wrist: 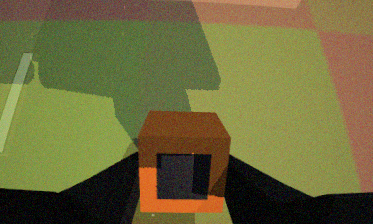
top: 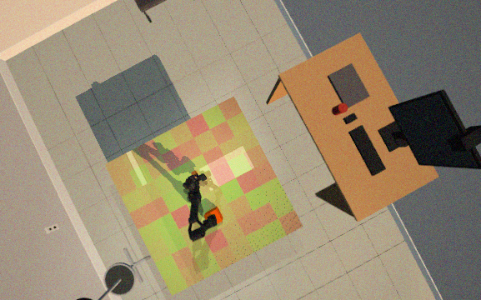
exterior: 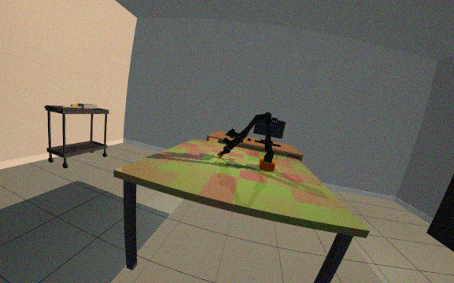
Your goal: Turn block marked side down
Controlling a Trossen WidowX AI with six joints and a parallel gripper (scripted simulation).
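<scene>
Now: gripper tip right at the orange block.
</scene>
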